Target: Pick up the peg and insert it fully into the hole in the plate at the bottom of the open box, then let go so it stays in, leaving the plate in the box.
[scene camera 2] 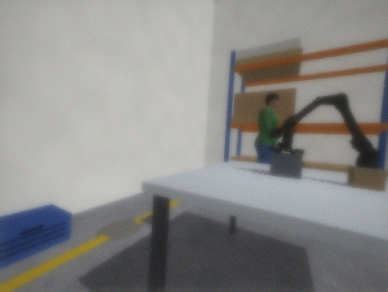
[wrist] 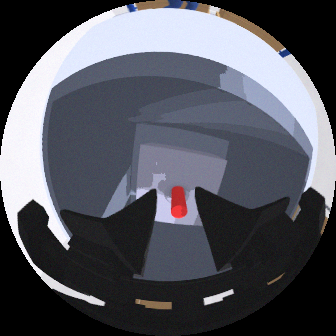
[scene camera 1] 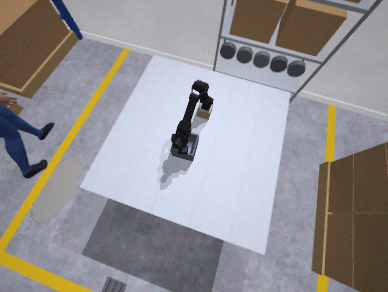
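Where they show: gripper, between the fingertips: (wrist: 175, 192) (scene camera 1: 184, 145); arm's base, origin of its link: (scene camera 2: 366, 167) (scene camera 1: 206, 106).
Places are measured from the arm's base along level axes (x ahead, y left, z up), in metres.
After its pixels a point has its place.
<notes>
The red peg (wrist: 178, 202) {x 0.351, y -0.028, z -0.015 m} stands roughly upright at the grey plate (wrist: 182, 162) {x 0.355, y -0.056, z -0.041 m}, with its top end toward the camera. Its lower end meets the plate; the hole itself is hidden, so its depth cannot be told. The plate lies on the floor of the dark grey open box (scene camera 1: 183, 156) {x 0.428, y -0.003, z -0.036 m} (scene camera 2: 286, 166) {x 0.334, y 0.056, z -0.034 m} (wrist: 82, 130) {x 0.426, y -0.068, z 0.012 m}. My gripper (wrist: 175, 192) {x 0.354, y -0.030, z -0.027 m} is open over the plate, one black finger on each side of the peg, with a gap on both sides. In both scene views the arm reaches down to the box, and the peg does not show.
The box walls surround the fingers. The box stands on the white table (scene camera 1: 240, 165) {x 0.310, y 0.400, z -0.099 m} (scene camera 2: 225, 187) {x 0.505, y 0.537, z -0.099 m}. A brown block (scene camera 1: 203, 114) {x 0.054, y 0.002, z -0.038 m} (scene camera 2: 367, 178) {x 0.005, y 0.046, z -0.047 m} is at the arm's base. A person (scene camera 1: 15, 135) (scene camera 2: 267, 122) stands beyond the table.
</notes>
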